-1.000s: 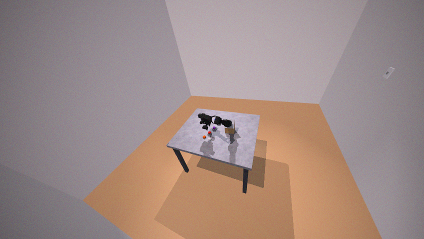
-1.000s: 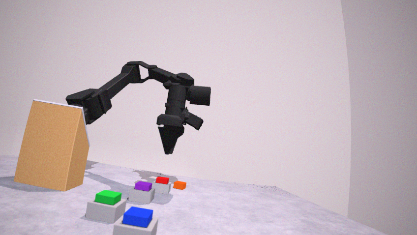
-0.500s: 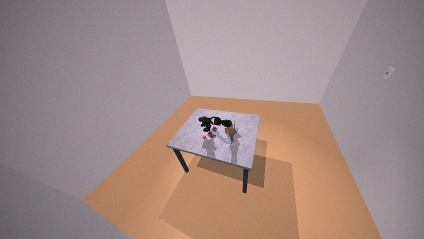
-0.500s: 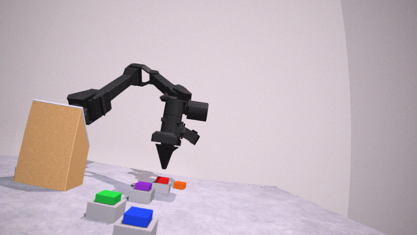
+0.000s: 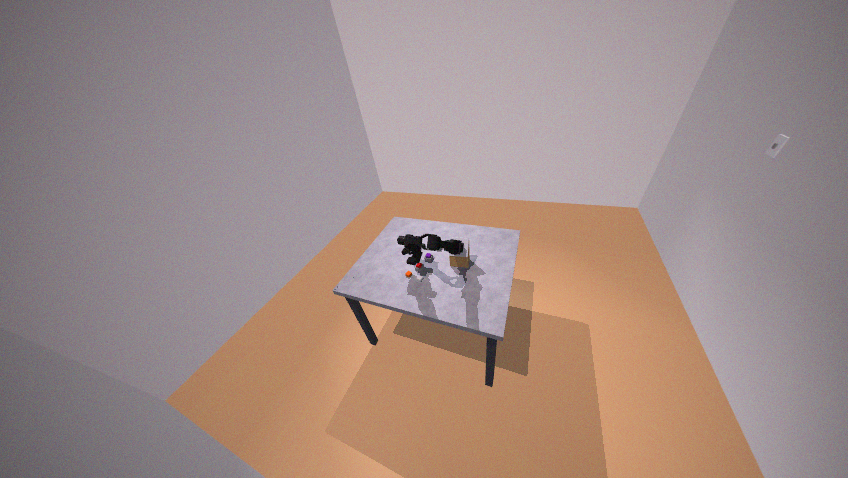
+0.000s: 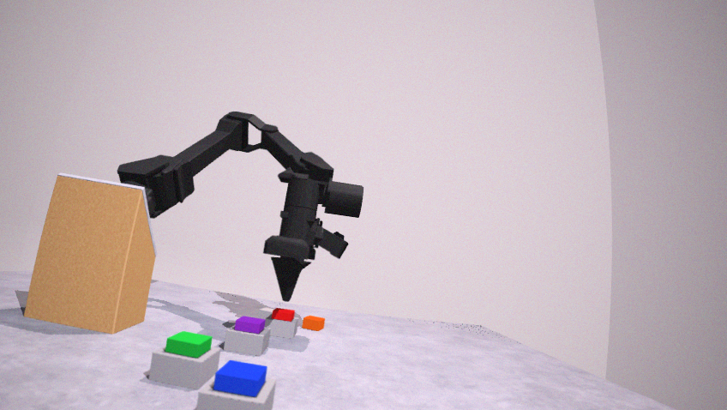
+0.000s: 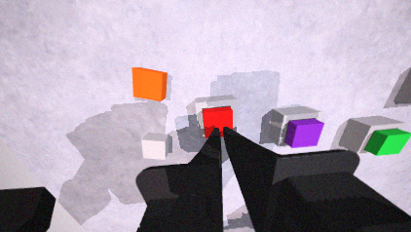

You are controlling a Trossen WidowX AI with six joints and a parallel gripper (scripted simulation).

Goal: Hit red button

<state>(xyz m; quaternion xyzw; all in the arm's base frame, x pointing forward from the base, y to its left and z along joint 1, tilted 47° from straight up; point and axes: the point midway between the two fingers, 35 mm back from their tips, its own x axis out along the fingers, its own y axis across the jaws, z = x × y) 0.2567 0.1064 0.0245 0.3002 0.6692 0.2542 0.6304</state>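
Right now my gripper tip is 2 cm above the red button. The rest, counted from my gripper tip: small white block: 3 cm behind, 10 cm to the left, 5 cm below; purple button: 4 cm behind, 10 cm to the right, 2 cm below; orange block: 5 cm ahead, 7 cm to the left, 5 cm below.
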